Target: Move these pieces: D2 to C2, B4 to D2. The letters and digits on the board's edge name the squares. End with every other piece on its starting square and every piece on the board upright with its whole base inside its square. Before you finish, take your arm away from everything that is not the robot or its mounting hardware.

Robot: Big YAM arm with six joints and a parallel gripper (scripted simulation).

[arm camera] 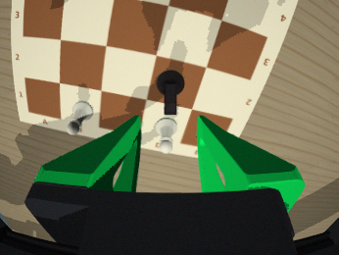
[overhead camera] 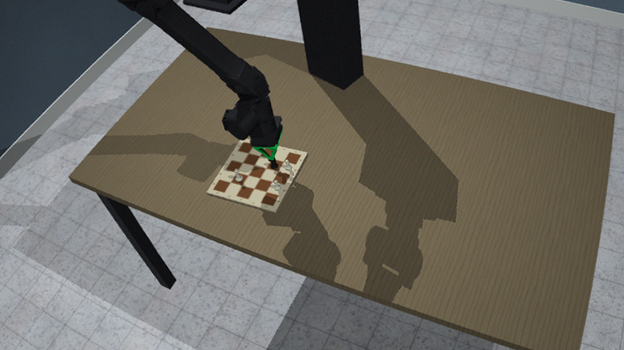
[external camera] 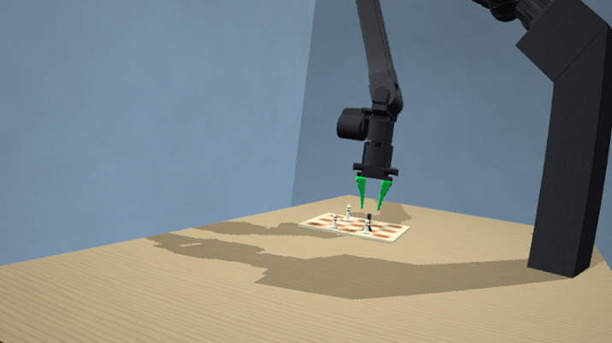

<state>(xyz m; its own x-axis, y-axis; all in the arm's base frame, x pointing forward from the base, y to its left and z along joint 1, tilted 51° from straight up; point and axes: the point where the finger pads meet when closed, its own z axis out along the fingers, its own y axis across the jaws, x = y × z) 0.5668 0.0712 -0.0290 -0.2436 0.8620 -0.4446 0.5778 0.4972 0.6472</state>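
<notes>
Right now the black piece is 1 cm to the right of my hand and 4 cm below it. The rest, counted from my hand: chessboard (4 cm ahead, 4 cm to the right, 6 cm below); white pawn (8 cm ahead, 7 cm to the right, 4 cm below).
</notes>
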